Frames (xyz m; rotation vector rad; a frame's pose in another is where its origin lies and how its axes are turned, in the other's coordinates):
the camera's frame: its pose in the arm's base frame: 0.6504 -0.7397 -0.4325 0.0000 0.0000 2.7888
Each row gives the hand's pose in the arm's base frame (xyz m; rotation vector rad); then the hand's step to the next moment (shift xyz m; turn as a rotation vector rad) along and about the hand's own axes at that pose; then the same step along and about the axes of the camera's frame.
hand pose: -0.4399 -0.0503 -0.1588 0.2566 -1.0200 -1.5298
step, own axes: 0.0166 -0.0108 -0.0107 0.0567 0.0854 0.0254
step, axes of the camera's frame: -0.0029 0.0210 -0.0077 -0.0362 0.0186 0.0974
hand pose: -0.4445 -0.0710 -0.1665 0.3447 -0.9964 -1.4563
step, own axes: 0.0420 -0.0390 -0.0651 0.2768 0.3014 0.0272
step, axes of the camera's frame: -0.0369 0.0590 -0.0517 -0.1897 0.1423 0.3346
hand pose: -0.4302 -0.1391 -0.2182 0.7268 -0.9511 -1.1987
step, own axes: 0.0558 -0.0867 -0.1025 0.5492 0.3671 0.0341
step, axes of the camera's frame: -0.0820 0.0512 -0.1086 -0.3182 0.3610 0.4538
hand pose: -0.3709 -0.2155 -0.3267 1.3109 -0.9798 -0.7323
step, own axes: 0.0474 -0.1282 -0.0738 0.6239 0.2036 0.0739
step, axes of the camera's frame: -0.1018 -0.0077 -0.1171 -0.3658 0.4578 0.3046
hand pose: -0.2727 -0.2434 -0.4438 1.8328 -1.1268 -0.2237
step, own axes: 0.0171 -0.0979 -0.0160 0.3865 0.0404 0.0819
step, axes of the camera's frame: -0.0694 -0.0361 -0.0633 -0.2595 0.2829 0.1017
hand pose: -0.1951 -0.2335 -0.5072 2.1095 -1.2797 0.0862
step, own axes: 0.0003 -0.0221 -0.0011 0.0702 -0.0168 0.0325
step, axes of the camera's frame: -0.0148 -0.0130 -0.0101 -0.0619 0.0487 -0.0073
